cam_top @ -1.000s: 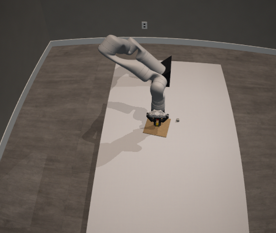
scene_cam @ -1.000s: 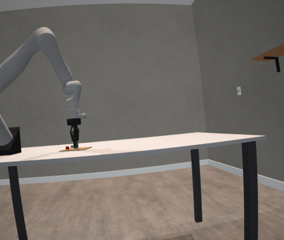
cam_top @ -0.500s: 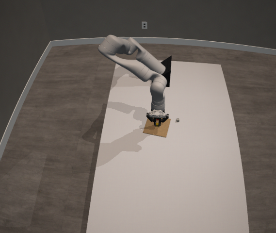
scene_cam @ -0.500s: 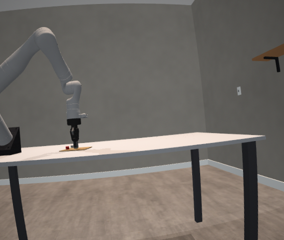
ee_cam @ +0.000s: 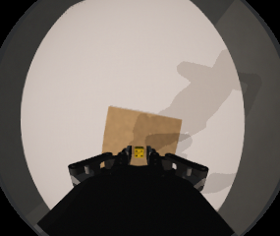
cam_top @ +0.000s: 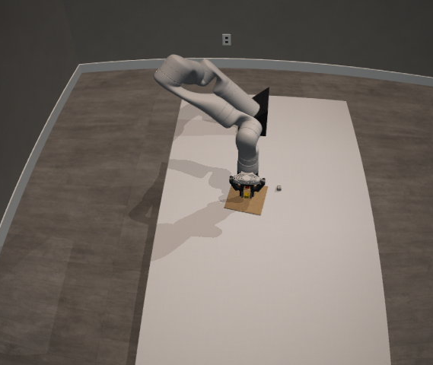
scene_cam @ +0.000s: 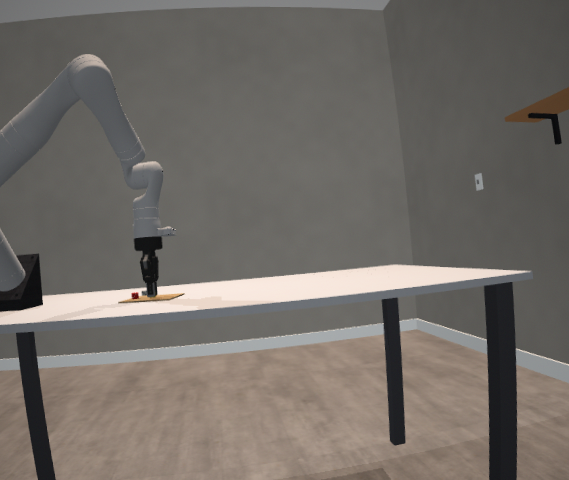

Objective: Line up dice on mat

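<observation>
Right now my hand is 1 cm above the yellow die. Also, from my hand: square mat (2 cm below); then red die (5 cm behind, 1 cm to the left, 1 cm below); then white die (13 cm to the left, 3 cm behind, 2 cm below).
</observation>
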